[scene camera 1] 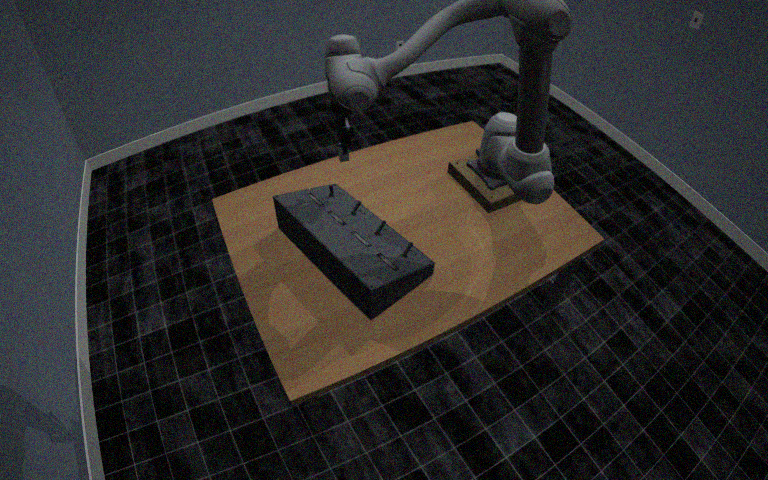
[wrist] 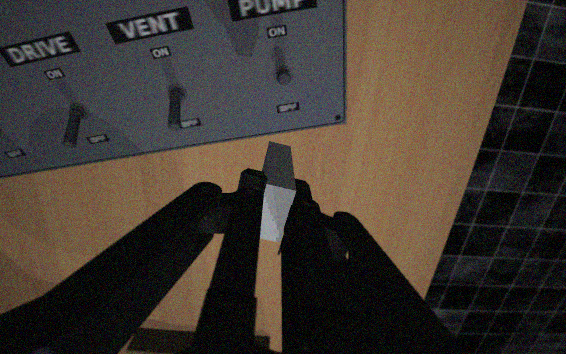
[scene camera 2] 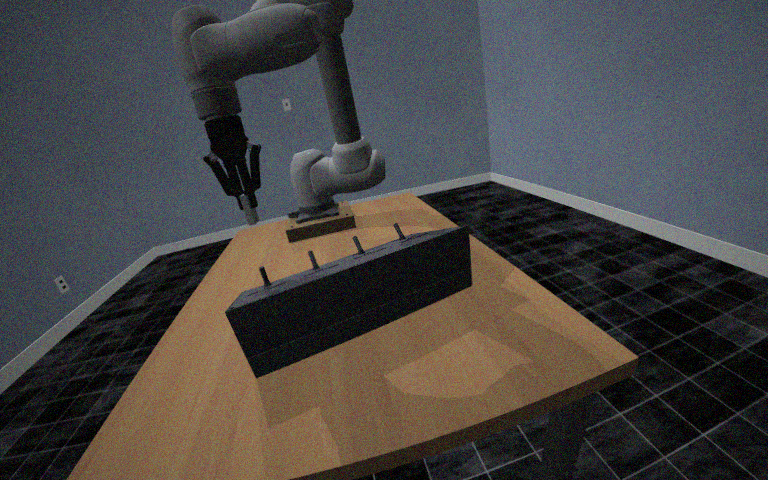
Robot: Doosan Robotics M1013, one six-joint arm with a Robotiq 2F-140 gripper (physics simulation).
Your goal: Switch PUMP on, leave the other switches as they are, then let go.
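Frame: origin at the arm's base, x left, y up, z ahead, level; millimetres.
Where they show: gripper, fingertip midpoint: (scene camera 1: 344, 160) (wrist: 274, 163) (scene camera 2: 254, 222); arm's base, origin of the base link: (scene camera 1: 494, 172) (scene camera 2: 318, 213).
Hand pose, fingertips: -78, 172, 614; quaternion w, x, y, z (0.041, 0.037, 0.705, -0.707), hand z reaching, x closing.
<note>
Each offset is from my fingertips to the top centre of the thing, as dx, dy, dz. Level surfaces: height alone.
The dark switch box (scene camera 1: 351, 237) (scene camera 2: 362, 300) (wrist: 225, 95) stands on the table. The PUMP lever @(-1, -91, +49) (scene camera 1: 331, 190) (scene camera 2: 264, 276) (wrist: 283, 75) is at one end. It stands differently from the others: in the wrist view it shows nearly end-on, and it appears tilted toward ON. The VENT lever @(+110, -100, +1) (scene camera 1: 356, 207) (scene camera 2: 313, 259) (wrist: 174, 107) and the DRIVE lever @(+225, -100, -34) (scene camera 1: 380, 228) (scene camera 2: 358, 245) (wrist: 74, 126) lean toward their OFF labels. The fourth lever @(+339, -100, -69) (scene camera 1: 407, 249) (scene camera 2: 399, 230) leans like these two. My gripper (scene camera 1: 344, 157) (scene camera 2: 251, 216) (wrist: 274, 163) is shut and empty, raised and apart from the box and its levers.
The wooden table @(dy -226) (scene camera 1: 430, 198) (scene camera 2: 186, 367) (wrist: 410, 125) carries the box and the arm's base block (scene camera 1: 487, 195) (scene camera 2: 322, 227). Dark tiled floor (scene camera 1: 169, 339) (scene camera 2: 543, 254) (wrist: 505, 200) surrounds the table. Walls stand behind.
</note>
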